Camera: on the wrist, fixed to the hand. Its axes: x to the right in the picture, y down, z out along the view.
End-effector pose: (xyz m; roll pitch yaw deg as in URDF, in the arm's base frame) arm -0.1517 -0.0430 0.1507 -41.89 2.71 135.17
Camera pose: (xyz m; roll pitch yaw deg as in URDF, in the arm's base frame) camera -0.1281 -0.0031 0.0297 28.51 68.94 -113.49
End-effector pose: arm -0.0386 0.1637 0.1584 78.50 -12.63 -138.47
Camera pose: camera 0.0364 0.0611 0.1837 -16.69 -46.56 -27.03
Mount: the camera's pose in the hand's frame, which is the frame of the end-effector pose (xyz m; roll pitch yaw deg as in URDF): 0.0171 0.0469 -0.1196 10.25 28.36 95.64
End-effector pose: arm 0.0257 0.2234 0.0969 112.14 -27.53 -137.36
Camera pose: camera 0.1077 0.1724 0.1833 -72.10 -56.94 31.01
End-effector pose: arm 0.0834 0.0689 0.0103 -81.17 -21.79 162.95
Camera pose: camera 0.0778 0.1867 -0.0434 -129.14 64.60 111.61
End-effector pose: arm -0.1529 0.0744 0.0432 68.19 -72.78 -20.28
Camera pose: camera -0.1028 0.1929 0.0593 -69.20 -6.08 109.30
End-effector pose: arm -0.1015 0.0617 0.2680 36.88 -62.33 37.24
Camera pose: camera -0.1137 0.1897 0.2518 -55.09 0.51 136.98
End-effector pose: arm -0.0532 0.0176 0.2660 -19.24 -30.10 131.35
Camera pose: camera -0.1092 0.0738 0.1635 -29.79 42.92 -162.39
